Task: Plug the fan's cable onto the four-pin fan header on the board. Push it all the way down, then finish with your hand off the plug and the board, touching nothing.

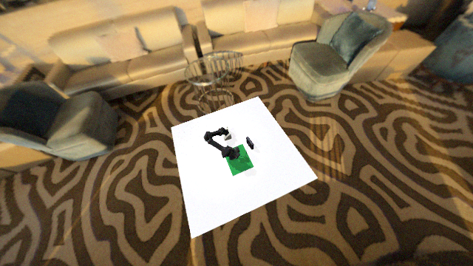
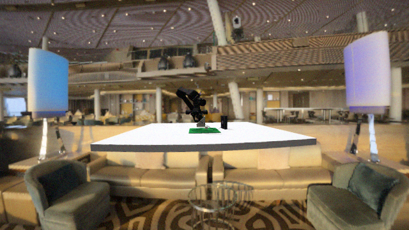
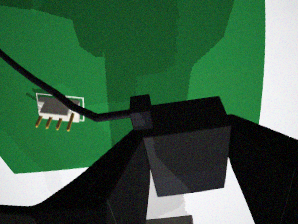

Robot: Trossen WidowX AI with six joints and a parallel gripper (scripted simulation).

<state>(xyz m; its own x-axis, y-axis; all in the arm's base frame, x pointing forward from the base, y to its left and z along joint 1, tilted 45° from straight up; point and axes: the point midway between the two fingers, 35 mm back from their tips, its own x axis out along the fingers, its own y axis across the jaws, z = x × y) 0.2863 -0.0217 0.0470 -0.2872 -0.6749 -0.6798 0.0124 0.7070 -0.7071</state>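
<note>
My gripper tip is 10 mm past the black fan plug. Also, from my gripper tip: green board (60 mm ahead, 60 mm to the left, 90 mm below); then four-pin fan header (20 mm behind, 80 mm to the left, 70 mm below); then fan (40 mm behind, 240 mm to the left, 10 mm below).
</note>
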